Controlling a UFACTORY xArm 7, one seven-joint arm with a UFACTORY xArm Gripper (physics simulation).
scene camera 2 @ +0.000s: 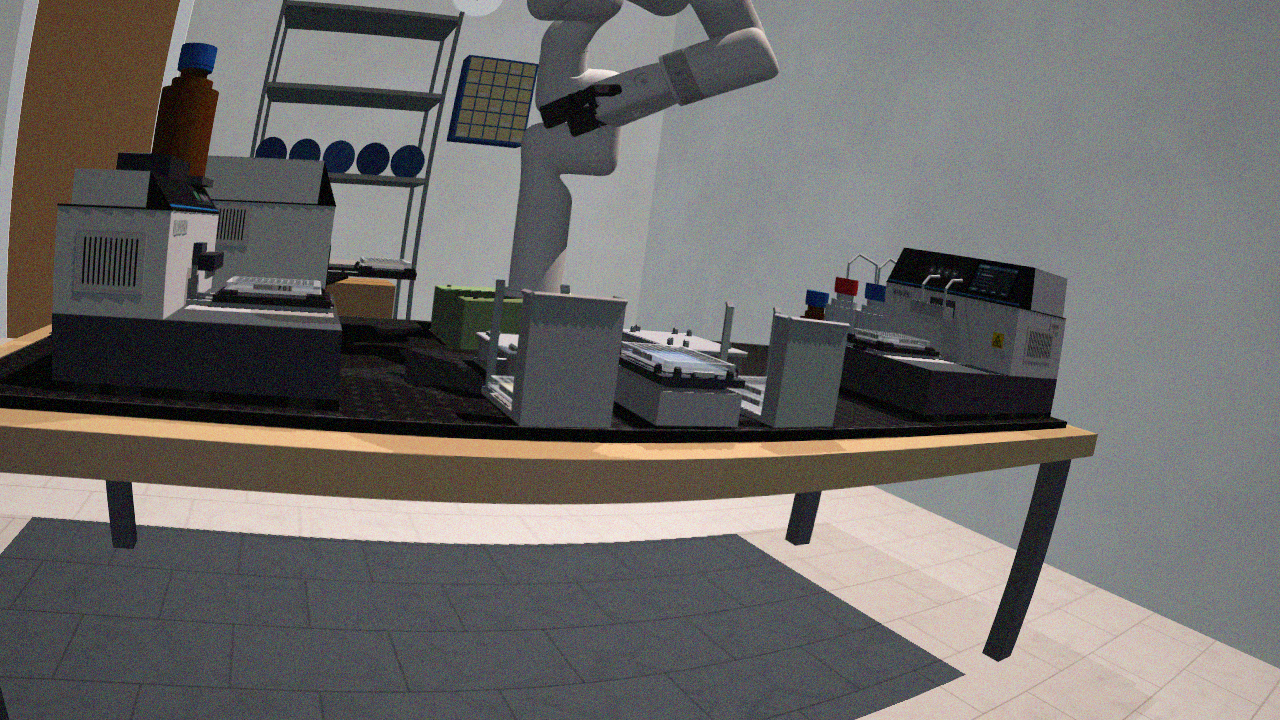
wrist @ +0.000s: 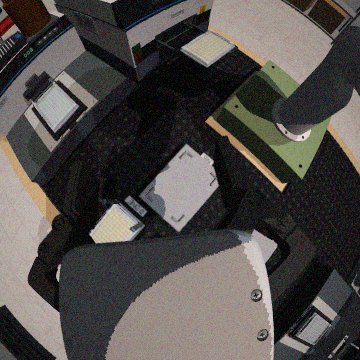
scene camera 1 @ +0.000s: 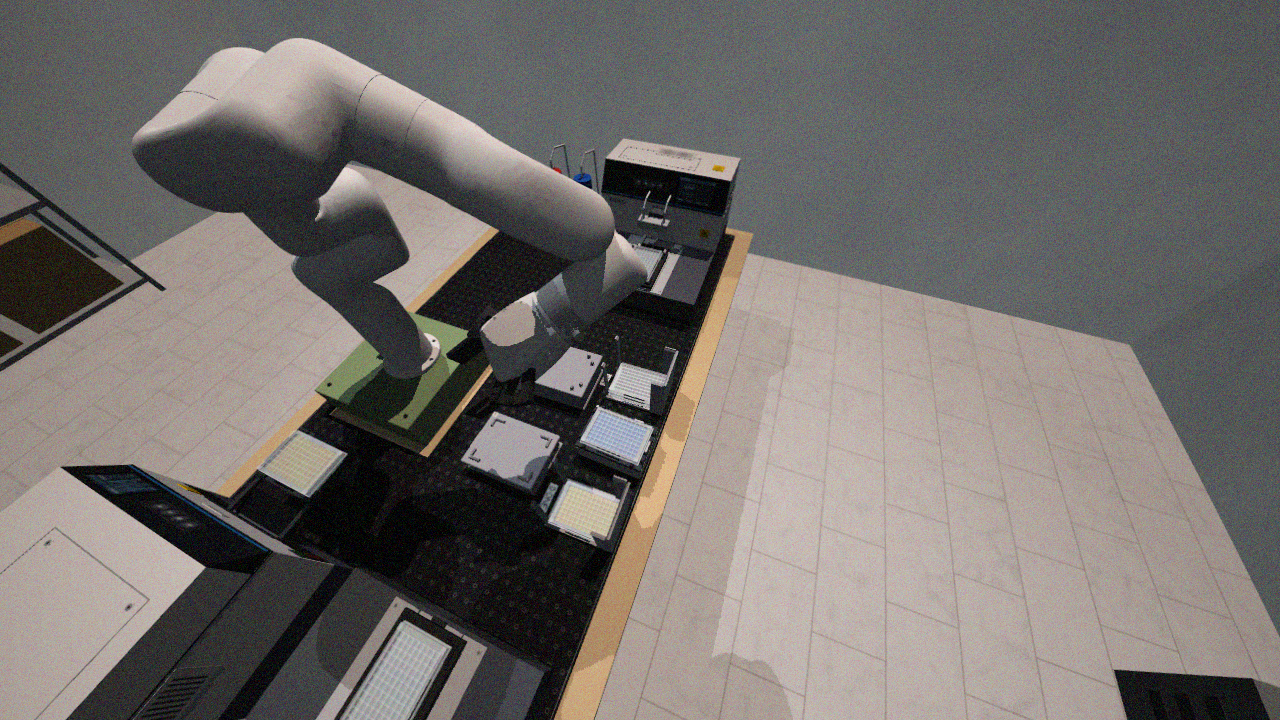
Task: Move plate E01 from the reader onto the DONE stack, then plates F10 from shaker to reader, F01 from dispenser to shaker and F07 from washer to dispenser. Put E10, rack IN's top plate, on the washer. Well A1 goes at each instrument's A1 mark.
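Places are measured from the arm's base along level axes (x down, y ahead, z right), in centimetres.
Pixels of known places: gripper, fingertip midpoint: [scene camera 2: 556,123] [wrist: 150,159] [scene camera 1: 462,386]; arm's base, origin of the base link: [wrist: 290,119] [scene camera 1: 413,356].
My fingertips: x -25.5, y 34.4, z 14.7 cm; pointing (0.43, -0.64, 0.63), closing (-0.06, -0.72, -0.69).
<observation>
For each thing: its top centre in the pictures, then the offset to it from my fingertips.
- bluish plate, middle of its top: [scene camera 2: 676,352] [scene camera 1: 616,433] dy +17.1, dx +26.2, dz -11.2 cm
- empty grey platform, middle of its top: [scene camera 2: 531,338] [wrist: 185,182] [scene camera 1: 505,444] dy -4.3, dx +28.5, dz -2.7 cm
- second grey block, middle of its top: [scene camera 2: 676,331] [wrist: 254,244] [scene camera 1: 555,362] dy -2.5, dx +26.2, dz -23.6 cm
My gripper [scene camera 1: 512,386] [scene camera 2: 573,112] [wrist: 150,159] is open and empty, high above the middle of the mat. A cream plate [scene camera 1: 302,462] [wrist: 207,47] lies on the reader's tray. Another cream plate [scene camera 1: 583,512] [wrist: 114,225] tops the stack labelled DONE. A bluish plate [scene camera 1: 616,436] [scene camera 2: 676,357] sits on the shaker. A white plate [scene camera 1: 397,676] [wrist: 56,105] [scene camera 2: 273,286] lies on the dispenser. The IN rack holds a white plate [scene camera 1: 635,385]. The washer [scene camera 1: 670,179] [scene camera 2: 975,313] stands at the far end, with a plate [wrist: 314,328] on its tray.
An empty grey platform [scene camera 1: 512,450] [wrist: 182,186] with corner marks lies under the gripper. A second grey block [scene camera 1: 570,376] stands beside the IN rack. The arm's green base plate [scene camera 1: 357,380] [wrist: 307,157] is at the mat's edge. Bottles [scene camera 2: 846,287] stand by the washer.
</observation>
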